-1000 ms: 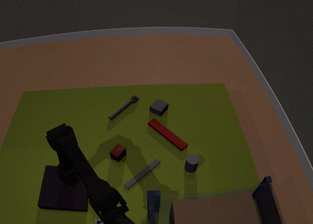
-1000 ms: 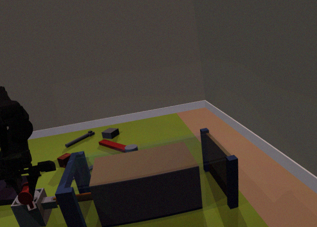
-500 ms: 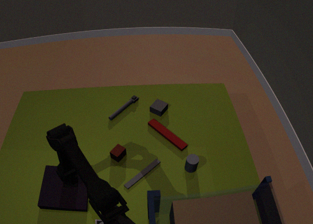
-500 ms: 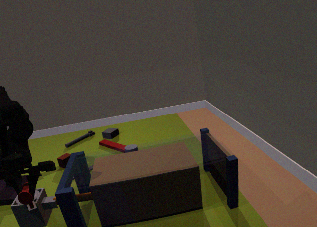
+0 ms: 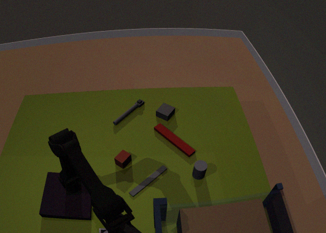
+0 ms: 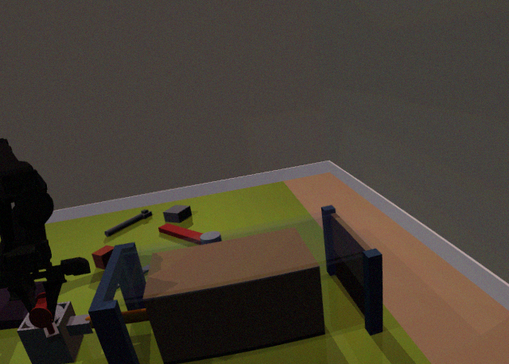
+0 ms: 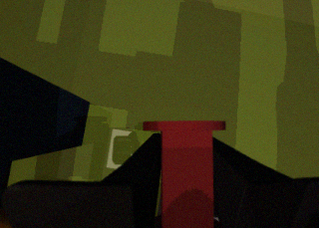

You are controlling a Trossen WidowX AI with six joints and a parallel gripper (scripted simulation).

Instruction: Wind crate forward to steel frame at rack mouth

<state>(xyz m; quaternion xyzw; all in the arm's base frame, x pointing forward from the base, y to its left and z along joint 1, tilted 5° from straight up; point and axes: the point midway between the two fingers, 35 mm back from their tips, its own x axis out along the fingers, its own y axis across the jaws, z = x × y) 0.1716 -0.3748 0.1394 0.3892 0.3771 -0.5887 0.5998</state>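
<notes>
My gripper tip is now 5 cm to the right of the winch handle, 3 cm above it and 1 cm past it. Also, from my gripper tip: red crank grip: 2 cm to the left; blue steel frame: 12 cm ahead, 9 cm to the left, 3 cm below; grey winch: 10 cm to the left, 10 cm below, 5 cm behind.
</notes>
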